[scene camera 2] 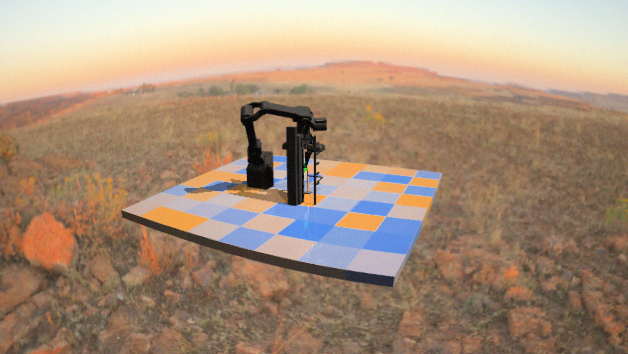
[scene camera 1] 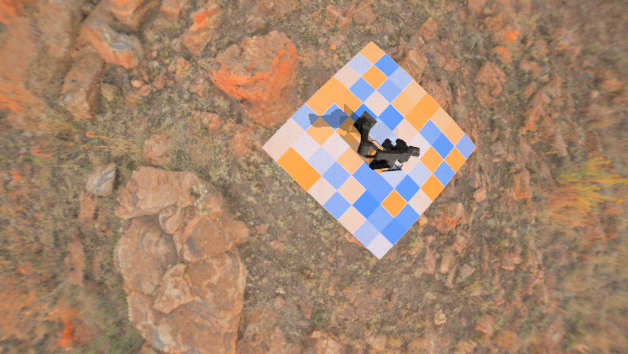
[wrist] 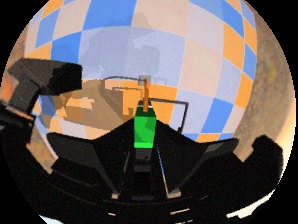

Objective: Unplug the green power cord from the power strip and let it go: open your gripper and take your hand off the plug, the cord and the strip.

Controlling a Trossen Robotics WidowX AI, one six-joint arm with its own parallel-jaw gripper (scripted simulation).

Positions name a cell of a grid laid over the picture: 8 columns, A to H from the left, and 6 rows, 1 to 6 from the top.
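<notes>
The gripper (wrist: D4) is visible, and so is a green plug (wrist: D4).
</notes>
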